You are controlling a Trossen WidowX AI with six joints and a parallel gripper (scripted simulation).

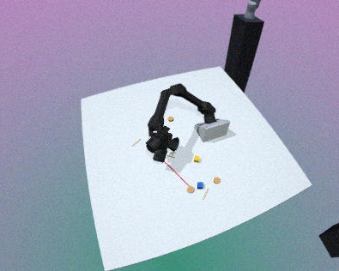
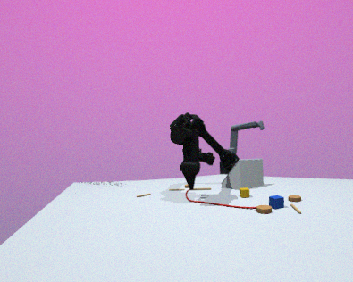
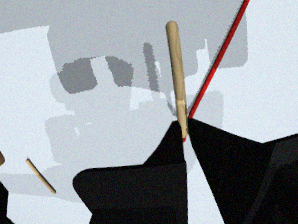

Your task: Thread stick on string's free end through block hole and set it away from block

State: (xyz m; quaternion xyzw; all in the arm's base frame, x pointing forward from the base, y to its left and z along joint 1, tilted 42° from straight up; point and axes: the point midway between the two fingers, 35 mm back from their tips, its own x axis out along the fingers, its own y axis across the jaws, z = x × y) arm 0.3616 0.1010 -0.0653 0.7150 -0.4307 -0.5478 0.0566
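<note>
Now: gripper tip 18 cm past the yellow block, 8 cm to the right of it and 2 cm above it. The rest, counted from my gripper tip: blue cube (13 cm behind, 25 cm to the left, 2 cm below).
</note>
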